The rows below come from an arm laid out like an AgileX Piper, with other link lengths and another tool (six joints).
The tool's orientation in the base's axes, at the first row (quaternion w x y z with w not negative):
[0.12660, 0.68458, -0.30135, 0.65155]
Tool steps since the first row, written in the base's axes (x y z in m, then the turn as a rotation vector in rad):
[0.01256, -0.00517, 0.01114, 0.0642, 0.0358, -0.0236]
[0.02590, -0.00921, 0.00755, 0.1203, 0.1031, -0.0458]
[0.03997, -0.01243, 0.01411, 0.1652, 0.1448, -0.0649]
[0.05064, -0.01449, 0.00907, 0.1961, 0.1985, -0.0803]
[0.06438, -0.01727, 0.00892, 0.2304, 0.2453, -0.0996]
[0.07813, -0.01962, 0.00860, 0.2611, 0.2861, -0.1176]
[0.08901, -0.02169, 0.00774, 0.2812, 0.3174, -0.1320]
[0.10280, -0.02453, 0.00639, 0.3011, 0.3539, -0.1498]
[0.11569, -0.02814, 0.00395, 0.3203, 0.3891, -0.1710]
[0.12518, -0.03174, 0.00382, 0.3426, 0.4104, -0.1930]
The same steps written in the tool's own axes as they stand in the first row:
[0.01168, -0.00563, 0.01185, -0.0337, -0.0601, 0.0349]
[0.00880, -0.00937, 0.02544, -0.0736, -0.1405, 0.0452]
[0.01552, -0.01641, 0.03796, -0.1038, -0.1950, 0.0605]
[0.01082, -0.01984, 0.04843, -0.1329, -0.2517, 0.0572]
[0.01094, -0.02556, 0.06123, -0.1643, -0.3041, 0.0610]
[0.01079, -0.03158, 0.07382, -0.1927, -0.3500, 0.0650]
[0.01014, -0.03605, 0.08397, -0.2150, -0.3830, 0.0654]
[0.00911, -0.04149, 0.09699, -0.2419, -0.4193, 0.0631]
[0.00725, -0.04556, 0.10983, -0.2718, -0.4534, 0.0614]
[0.00772, -0.04818, 0.11963, -0.2990, -0.4782, 0.0701]

